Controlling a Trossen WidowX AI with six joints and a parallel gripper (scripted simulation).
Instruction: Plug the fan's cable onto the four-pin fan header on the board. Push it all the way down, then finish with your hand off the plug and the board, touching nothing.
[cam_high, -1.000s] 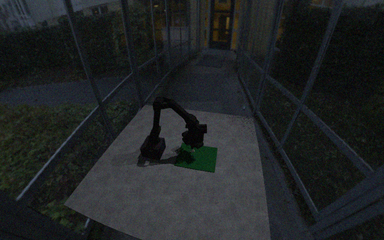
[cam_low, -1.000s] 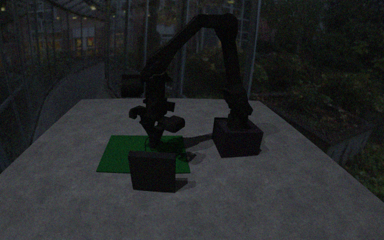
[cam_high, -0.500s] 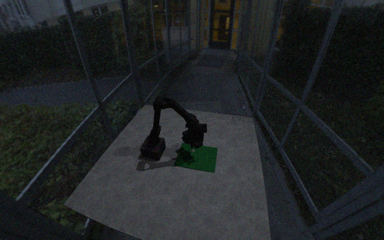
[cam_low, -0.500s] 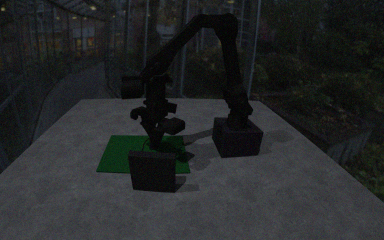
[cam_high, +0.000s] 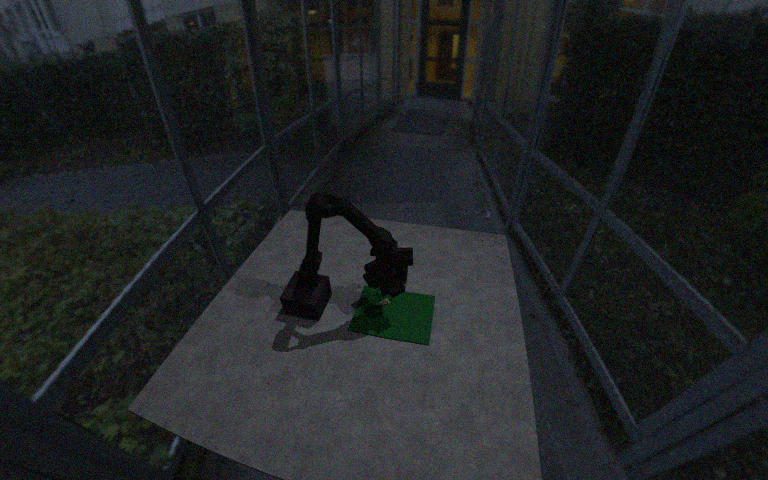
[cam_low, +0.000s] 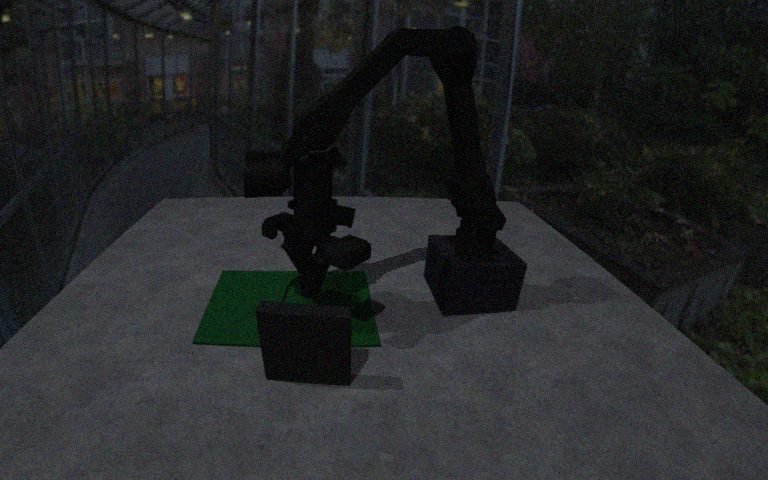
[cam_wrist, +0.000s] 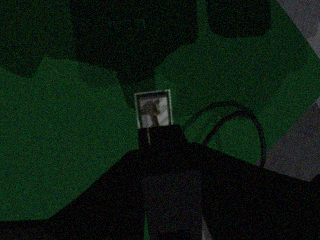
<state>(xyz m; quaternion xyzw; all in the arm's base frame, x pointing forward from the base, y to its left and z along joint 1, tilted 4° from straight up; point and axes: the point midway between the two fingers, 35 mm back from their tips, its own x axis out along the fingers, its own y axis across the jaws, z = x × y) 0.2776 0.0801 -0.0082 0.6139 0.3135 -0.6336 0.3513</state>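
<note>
Right now the green board is 80 mm below my gripper tip, 50 mm ahead of it and 30 mm to the right of it. Also, from my gripper tip: dark fan plug (10 mm to the left, 10 mm above); then dark square fan (140 mm to the left, 10 mm behind).
</note>
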